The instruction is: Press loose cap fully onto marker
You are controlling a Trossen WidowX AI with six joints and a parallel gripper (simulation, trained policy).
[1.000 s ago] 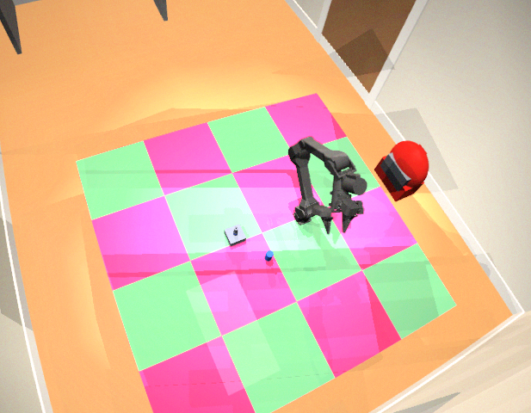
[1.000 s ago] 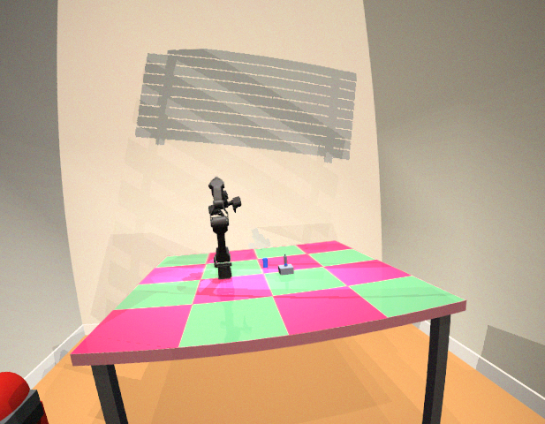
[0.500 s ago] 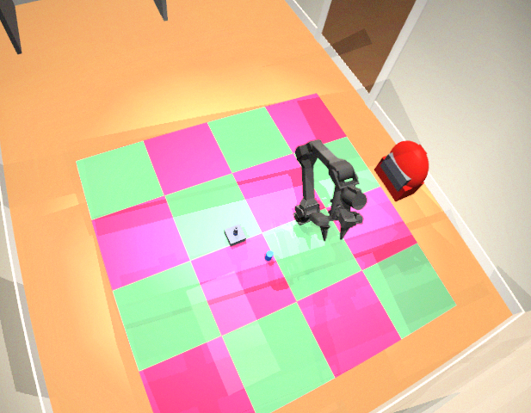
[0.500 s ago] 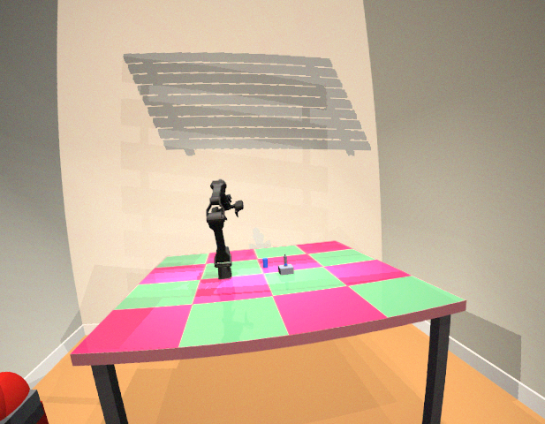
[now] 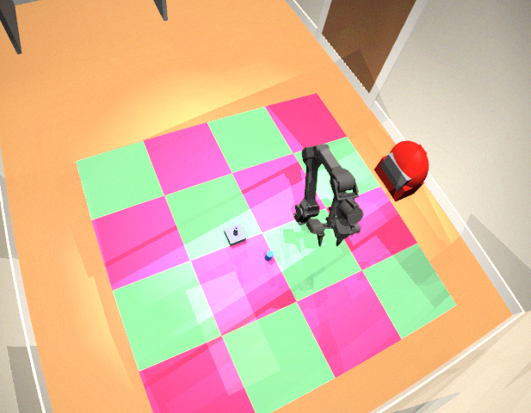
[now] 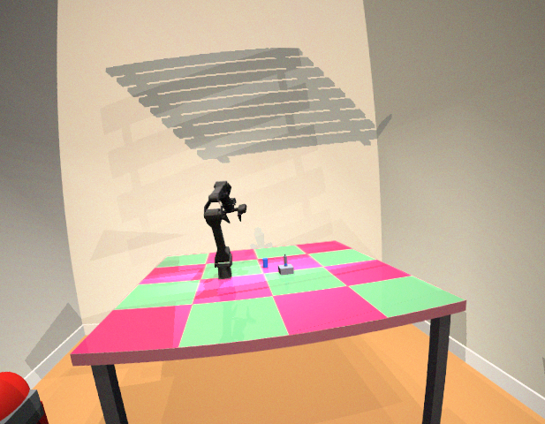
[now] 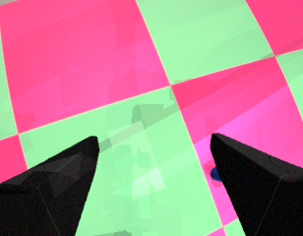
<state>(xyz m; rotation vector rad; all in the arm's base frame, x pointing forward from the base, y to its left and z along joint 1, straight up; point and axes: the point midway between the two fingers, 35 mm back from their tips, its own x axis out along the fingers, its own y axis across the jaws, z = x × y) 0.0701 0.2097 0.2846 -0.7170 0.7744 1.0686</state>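
My gripper tip is 230 mm above the blue cap, 150 mm short of it and 110 mm to the left of it. From my gripper tip the other things lie so: grey holder block (250 mm to the right, 240 mm below, 240 mm ahead).
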